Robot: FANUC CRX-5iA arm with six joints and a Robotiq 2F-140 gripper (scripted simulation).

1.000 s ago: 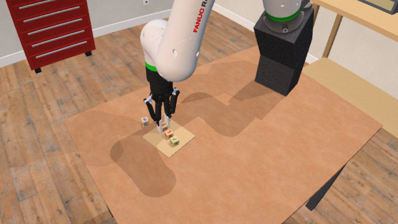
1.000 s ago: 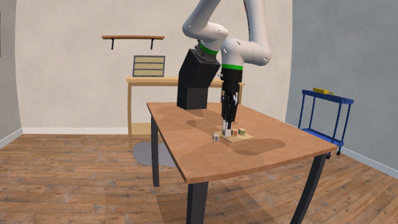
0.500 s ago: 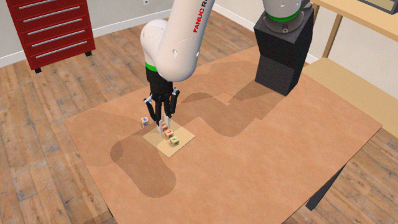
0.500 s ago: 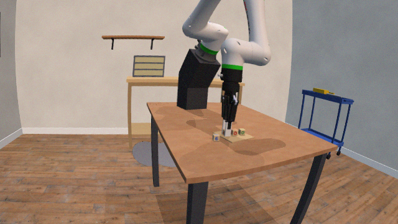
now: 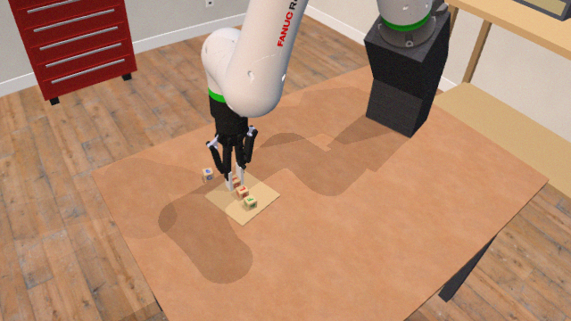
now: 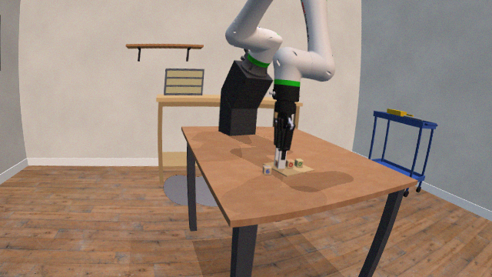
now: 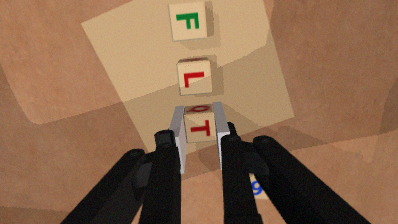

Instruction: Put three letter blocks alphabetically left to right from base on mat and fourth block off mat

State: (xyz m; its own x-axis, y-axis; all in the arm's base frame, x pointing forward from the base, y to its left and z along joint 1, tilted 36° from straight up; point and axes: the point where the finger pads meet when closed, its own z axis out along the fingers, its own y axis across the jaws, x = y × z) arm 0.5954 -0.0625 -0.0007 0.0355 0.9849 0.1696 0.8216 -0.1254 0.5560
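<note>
Right now my hand is 4 cm to the right of the tan mat and 4 cm above it.
</note>
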